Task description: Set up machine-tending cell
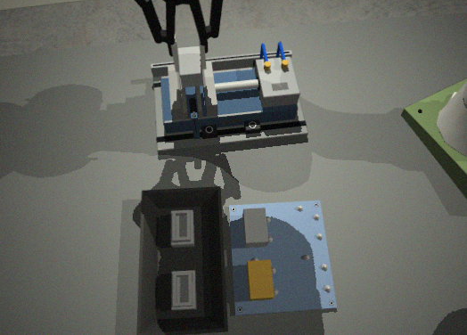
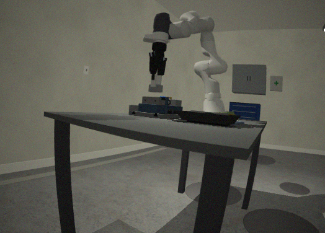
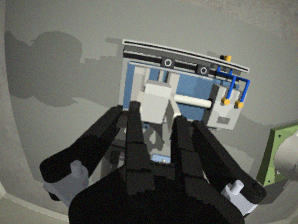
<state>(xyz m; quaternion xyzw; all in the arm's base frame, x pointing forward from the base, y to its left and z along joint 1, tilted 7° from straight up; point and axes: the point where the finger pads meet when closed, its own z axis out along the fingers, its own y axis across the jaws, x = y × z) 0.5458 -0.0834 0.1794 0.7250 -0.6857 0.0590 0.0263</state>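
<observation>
The moving jaw is 30 mm behind my hand and 100 mm below it. The rest, counted from my hand: work stop (50 mm to the left, 90 mm below); then fixed jaw (30 mm ahead, 10 mm to the left, 100 mm below); then vise (70 mm behind, 140 mm below).
</observation>
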